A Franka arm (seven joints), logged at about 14 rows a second.
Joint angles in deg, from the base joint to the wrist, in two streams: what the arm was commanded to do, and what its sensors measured. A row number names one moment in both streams.
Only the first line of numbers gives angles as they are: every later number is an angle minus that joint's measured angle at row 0.
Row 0, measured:
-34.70, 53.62, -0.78, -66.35, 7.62, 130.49, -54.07
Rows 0 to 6, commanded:
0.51, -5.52, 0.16, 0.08, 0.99, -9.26, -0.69
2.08, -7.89, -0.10, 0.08, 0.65, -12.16, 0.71
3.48, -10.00, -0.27, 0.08, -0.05, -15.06, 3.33
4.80, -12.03, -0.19, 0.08, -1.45, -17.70, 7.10
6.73, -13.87, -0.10, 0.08, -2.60, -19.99, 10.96
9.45, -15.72, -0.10, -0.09, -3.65, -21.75, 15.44
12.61, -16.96, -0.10, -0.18, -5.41, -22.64, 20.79
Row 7, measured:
7.63, -13.52, 0.34, 1.87, -2.34, -20.65, 12.78
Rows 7 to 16, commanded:
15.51, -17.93, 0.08, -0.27, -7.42, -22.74, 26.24
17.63, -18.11, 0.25, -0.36, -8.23, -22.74, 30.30
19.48, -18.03, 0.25, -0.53, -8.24, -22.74, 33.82
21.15, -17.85, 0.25, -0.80, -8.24, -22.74, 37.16
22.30, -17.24, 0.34, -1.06, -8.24, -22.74, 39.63
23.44, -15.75, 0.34, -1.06, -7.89, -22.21, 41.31
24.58, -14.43, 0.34, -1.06, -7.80, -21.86, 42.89
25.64, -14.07, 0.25, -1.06, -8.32, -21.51, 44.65
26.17, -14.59, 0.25, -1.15, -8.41, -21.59, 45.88
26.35, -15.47, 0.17, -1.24, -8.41, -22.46, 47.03
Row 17, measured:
25.78, -13.94, 0.46, -1.25, -7.42, -21.71, 44.43
